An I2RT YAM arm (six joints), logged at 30 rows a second.
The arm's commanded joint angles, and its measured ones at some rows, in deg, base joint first. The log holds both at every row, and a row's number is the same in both.
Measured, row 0:
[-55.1, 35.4, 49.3, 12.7, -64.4, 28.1]
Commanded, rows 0 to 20:
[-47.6, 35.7, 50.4, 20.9, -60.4, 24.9]
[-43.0, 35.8, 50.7, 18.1, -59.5, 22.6]
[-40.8, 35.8, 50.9, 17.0, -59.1, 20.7]
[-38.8, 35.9, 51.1, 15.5, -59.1, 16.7]
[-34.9, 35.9, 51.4, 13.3, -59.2, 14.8]
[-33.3, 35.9, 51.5, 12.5, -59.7, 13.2]
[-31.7, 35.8, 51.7, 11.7, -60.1, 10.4]
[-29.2, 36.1, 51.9, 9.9, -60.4, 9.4]
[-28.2, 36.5, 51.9, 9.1, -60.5, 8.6]
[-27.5, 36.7, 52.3, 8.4, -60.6, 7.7]
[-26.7, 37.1, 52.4, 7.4, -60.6, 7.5]
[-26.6, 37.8, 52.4, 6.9, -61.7, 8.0]
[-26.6, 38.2, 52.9, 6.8, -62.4, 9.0]
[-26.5, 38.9, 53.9, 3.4, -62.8, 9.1]
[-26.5, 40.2, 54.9, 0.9, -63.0, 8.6]
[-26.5, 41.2, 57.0, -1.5, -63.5, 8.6]
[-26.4, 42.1, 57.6, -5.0, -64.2, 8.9]
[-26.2, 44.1, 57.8, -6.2, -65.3, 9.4]
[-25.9, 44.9, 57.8, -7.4, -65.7, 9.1]
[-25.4, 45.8, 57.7, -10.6, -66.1, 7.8]
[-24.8, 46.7, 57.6, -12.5, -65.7, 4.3]
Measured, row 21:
[-26.0, 45.4, 54.2, -9.6, -64.2, 9.3]
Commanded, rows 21 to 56:
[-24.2, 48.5, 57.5, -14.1, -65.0, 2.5]
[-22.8, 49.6, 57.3, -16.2, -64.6, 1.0]
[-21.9, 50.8, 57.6, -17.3, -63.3, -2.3]
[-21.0, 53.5, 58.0, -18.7, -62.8, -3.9]
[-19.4, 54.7, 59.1, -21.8, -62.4, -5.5]
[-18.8, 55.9, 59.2, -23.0, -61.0, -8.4]
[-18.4, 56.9, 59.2, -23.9, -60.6, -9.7]
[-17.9, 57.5, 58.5, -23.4, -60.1, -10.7]
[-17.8, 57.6, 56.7, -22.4, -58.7, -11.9]
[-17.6, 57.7, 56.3, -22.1, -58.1, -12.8]
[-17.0, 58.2, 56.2, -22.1, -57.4, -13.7]
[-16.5, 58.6, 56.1, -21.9, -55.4, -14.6]
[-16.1, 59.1, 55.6, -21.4, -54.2, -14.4]
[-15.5, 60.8, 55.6, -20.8, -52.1, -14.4]
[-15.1, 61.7, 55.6, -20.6, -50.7, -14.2]
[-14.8, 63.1, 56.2, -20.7, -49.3, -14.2]
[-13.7, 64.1, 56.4, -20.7, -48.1, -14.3]
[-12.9, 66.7, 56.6, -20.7, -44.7, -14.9]
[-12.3, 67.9, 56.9, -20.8, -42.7, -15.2]
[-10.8, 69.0, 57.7, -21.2, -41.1, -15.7]
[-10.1, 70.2, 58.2, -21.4, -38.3, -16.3]
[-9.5, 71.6, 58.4, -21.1, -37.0, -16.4]
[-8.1, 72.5, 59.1, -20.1, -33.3, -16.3]
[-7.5, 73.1, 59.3, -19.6, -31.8, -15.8]
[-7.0, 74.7, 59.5, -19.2, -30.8, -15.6]
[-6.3, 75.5, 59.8, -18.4, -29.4, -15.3]
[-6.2, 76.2, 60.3, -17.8, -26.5, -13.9]
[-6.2, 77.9, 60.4, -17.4, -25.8, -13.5]
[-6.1, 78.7, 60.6, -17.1, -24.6, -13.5]
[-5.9, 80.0, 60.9, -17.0, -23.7, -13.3]
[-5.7, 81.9, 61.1, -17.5, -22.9, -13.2]
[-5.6, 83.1, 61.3, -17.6, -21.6, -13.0]
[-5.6, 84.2, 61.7, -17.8, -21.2, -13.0]
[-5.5, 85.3, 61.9, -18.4, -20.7, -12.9]
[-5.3, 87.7, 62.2, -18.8, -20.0, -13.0]
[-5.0, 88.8, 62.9, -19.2, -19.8, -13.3]
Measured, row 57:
[-6.0, 85.4, 60.3, -19.4, -24.2, -13.2]
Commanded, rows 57 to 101:
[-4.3, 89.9, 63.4, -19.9, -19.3, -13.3]
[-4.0, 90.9, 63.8, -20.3, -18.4, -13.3]
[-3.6, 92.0, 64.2, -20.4, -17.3, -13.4]
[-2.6, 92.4, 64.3, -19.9, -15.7, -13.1]
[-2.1, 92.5, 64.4, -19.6, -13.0, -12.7]
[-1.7, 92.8, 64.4, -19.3, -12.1, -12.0]
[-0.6, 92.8, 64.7, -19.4, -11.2, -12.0]
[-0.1, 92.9, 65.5, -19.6, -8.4, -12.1]
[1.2, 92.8, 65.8, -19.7, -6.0, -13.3]
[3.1, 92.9, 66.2, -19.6, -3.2, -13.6]
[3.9, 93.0, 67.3, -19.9, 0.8, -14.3]
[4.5, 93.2, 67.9, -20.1, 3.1, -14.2]
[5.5, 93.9, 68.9, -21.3, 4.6, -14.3]
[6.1, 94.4, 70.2, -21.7, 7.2, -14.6]
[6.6, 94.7, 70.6, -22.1, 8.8, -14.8]
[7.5, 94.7, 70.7, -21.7, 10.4, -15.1]
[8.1, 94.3, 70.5, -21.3, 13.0, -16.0]
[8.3, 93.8, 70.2, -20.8, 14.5, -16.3]
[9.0, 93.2, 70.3, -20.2, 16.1, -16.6]
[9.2, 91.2, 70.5, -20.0, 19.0, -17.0]
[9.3, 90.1, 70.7, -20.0, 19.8, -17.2]
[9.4, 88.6, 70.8, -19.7, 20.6, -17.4]
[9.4, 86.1, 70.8, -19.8, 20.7, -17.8]
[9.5, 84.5, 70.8, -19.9, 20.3, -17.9]
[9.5, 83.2, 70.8, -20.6, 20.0, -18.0]
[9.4, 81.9, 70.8, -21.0, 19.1, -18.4]
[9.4, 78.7, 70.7, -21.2, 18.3, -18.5]
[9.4, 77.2, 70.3, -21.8, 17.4, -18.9]
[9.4, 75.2, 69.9, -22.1, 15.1, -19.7]
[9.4, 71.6, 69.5, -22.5, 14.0, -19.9]
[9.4, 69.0, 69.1, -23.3, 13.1, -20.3]
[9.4, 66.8, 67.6, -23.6, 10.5, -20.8]
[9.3, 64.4, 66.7, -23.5, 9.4, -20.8]
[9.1, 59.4, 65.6, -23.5, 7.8, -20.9]
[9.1, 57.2, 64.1, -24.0, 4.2, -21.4]
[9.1, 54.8, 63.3, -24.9, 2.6, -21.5]
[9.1, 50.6, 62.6, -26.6, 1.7, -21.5]
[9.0, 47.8, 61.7, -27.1, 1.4, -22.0]
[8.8, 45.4, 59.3, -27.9, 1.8, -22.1]
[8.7, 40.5, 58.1, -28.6, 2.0, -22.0]
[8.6, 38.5, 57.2, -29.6, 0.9, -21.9]
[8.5, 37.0, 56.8, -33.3, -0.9, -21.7]
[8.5, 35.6, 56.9, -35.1, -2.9, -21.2]
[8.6, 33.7, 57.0, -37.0, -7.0, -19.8]
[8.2, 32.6, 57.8, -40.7, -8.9, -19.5]
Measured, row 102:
[8.6, 34.3, 58.0, -32.5, -0.2, -20.9]
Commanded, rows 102 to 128:
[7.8, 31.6, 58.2, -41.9, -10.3, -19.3]
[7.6, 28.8, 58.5, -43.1, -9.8, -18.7]
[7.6, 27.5, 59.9, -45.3, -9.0, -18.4]
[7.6, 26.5, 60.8, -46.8, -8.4, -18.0]
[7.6, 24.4, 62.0, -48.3, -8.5, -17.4]
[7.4, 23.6, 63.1, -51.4, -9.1, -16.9]
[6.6, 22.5, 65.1, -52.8, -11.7, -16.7]
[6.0, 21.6, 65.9, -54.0, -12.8, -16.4]
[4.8, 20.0, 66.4, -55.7, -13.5, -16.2]
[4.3, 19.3, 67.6, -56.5, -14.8, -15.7]
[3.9, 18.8, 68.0, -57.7, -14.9, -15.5]
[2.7, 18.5, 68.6, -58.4, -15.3, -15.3]
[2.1, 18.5, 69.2, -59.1, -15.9, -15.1]
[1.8, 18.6, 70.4, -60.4, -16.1, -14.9]
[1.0, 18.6, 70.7, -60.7, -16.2, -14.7]
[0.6, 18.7, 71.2, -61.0, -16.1, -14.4]
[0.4, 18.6, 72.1, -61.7, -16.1, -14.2]
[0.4, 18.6, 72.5, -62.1, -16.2, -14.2]
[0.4, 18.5, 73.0, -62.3, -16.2, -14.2]
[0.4, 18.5, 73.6, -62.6, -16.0, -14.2]
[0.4, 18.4, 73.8, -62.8, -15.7, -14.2]
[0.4, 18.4, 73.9, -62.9, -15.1, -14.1]
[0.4, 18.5, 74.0, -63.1, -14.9, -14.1]
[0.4, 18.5, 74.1, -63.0, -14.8, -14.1]
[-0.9, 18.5, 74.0, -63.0, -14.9, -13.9]
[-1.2, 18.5, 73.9, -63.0, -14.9, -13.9]
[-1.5, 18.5, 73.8, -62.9, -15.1, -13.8]
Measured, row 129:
[-0.4, 17.9, 72.8, -63.3, -15.0, -15.0]
